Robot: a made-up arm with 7 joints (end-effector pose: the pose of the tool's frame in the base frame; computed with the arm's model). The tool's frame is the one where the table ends. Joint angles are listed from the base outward.
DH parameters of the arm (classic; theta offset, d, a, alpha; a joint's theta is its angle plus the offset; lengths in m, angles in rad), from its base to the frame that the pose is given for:
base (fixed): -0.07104 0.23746 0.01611 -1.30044
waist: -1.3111 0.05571 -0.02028 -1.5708
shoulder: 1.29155 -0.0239 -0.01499 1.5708
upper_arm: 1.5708 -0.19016 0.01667 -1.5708
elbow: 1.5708 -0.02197 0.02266 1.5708
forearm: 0 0.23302 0.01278 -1.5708
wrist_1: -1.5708 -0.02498 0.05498 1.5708
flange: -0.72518 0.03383 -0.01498 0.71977
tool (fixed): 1.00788 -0.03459 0 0
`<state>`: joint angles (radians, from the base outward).
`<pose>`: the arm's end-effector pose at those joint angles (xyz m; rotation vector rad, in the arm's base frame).
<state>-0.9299 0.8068 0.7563 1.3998 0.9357 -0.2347 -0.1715</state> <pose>0.3312 0.3713 0.0246 1.3194 -0.0122 0.2014</pose>
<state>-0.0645 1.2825 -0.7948 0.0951 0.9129 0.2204 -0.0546</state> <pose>0.1515 0.2354 -0.0679 2.1203 -0.2668 -1.5454</pose>
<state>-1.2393 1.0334 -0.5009 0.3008 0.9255 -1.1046 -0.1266</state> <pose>0.3881 0.0925 0.2383 1.9488 -1.9715 -1.3771</pose>
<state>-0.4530 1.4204 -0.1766 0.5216 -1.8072 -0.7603 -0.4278</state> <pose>0.2918 0.3762 0.2106 0.3233 -1.2667 0.5611</pose>
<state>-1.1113 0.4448 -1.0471 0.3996 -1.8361 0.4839 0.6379</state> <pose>0.3298 -0.0942 0.0208 0.2529 0.4347 -0.2469</pose>
